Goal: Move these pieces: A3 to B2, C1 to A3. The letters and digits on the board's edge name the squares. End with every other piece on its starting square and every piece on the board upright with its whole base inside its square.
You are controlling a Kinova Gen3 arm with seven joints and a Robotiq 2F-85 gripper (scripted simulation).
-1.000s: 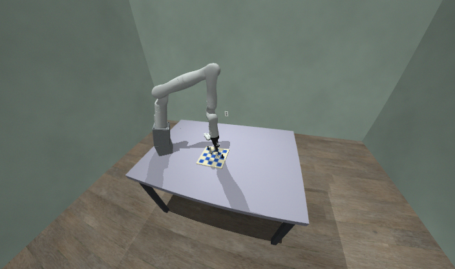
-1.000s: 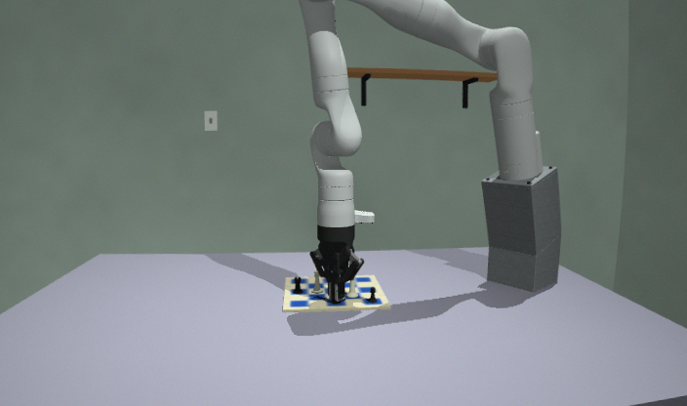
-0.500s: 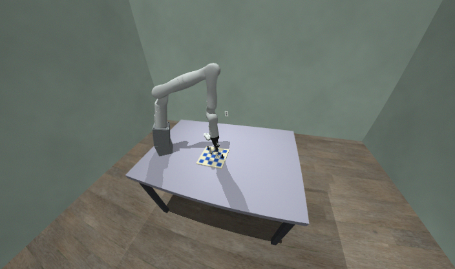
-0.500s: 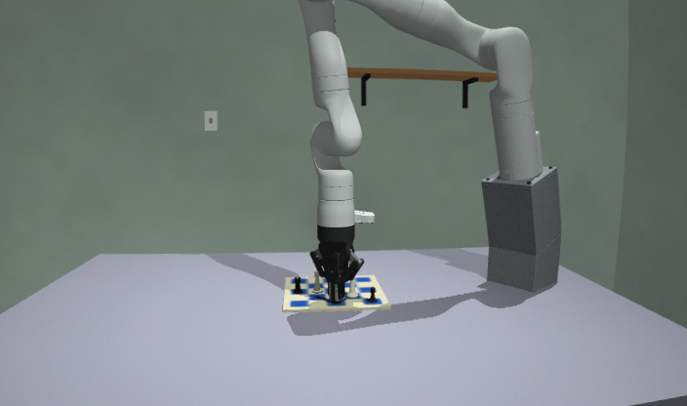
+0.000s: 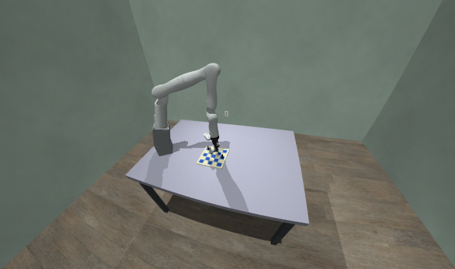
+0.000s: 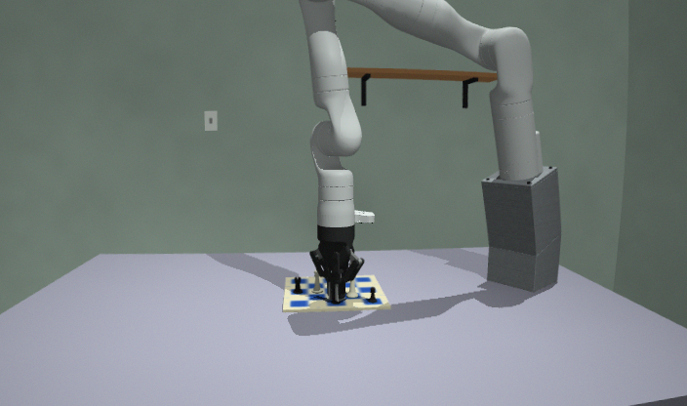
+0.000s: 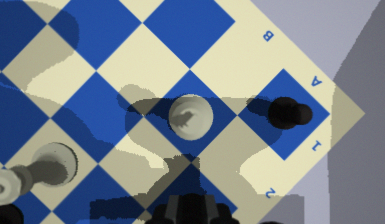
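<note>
The white king is 40 mm behind my hand, 40 mm to the right of it and 10 mm above it. Round my hand: black rook 80 mm ahead, 70 mm to the right, 10 mm below; then cream chessboard 80 mm to the right, 30 mm below.
</note>
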